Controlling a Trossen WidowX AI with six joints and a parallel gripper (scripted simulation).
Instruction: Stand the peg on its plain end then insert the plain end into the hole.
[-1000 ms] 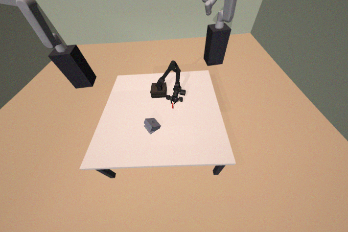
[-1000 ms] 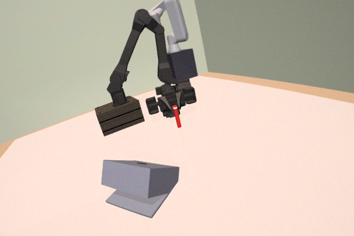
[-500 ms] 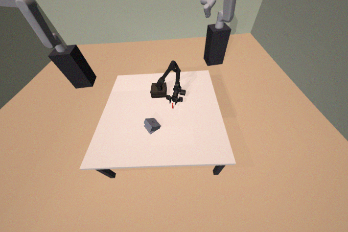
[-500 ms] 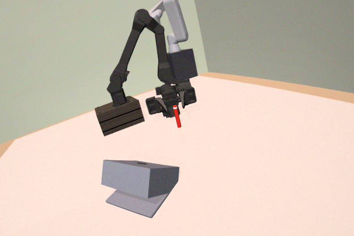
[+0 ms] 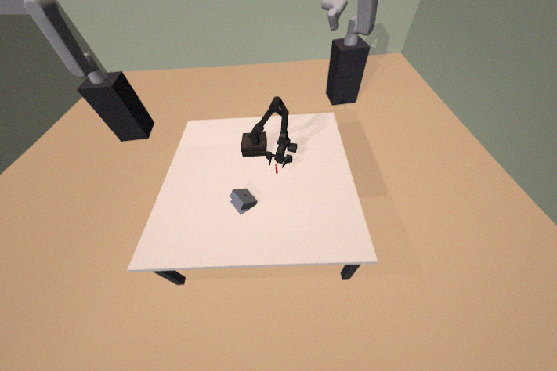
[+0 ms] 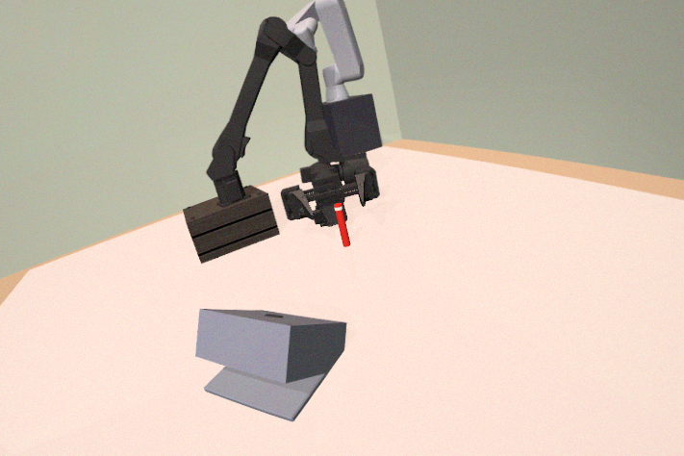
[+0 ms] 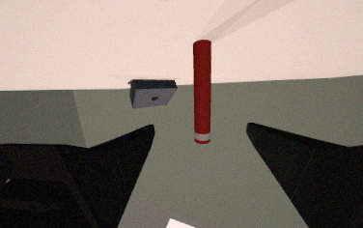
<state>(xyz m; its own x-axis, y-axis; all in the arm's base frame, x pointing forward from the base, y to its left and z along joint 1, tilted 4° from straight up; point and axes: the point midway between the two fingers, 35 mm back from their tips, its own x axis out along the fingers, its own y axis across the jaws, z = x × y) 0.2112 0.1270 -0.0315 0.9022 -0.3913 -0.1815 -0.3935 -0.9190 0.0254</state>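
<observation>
Right now my gripper tip is 10 mm past the red peg and 10 mm above it. Also, from my gripper tip: flat grey base plate: 210 mm ahead, 240 mm to the right, 70 mm below; then grey sloped panel: 200 mm ahead, 230 mm to the right, 30 mm below.
</observation>
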